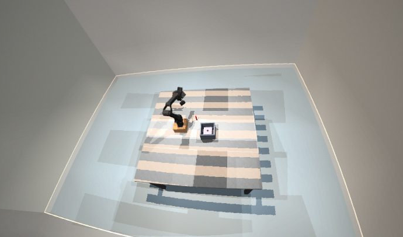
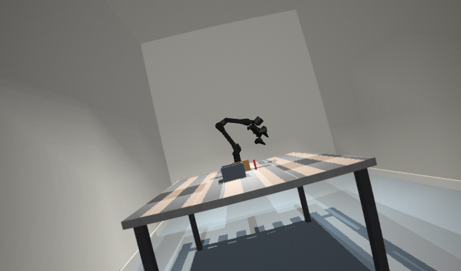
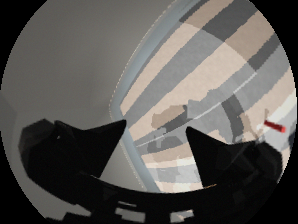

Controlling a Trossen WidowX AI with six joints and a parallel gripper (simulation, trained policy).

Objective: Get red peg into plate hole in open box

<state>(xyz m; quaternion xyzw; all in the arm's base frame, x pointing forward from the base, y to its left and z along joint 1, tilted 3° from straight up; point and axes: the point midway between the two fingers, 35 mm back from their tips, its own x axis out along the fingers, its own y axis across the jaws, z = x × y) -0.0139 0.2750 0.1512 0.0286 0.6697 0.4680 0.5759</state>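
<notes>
Right now my gripper tip is 20 cm short of the red peg, 19 cm to the left of it and 16 cm above it. Round my gripper tip: pale plate: 38 cm to the right, 34 cm ahead, 15 cm below; dark box: 38 cm to the right, 34 cm ahead, 17 cm below.
</notes>
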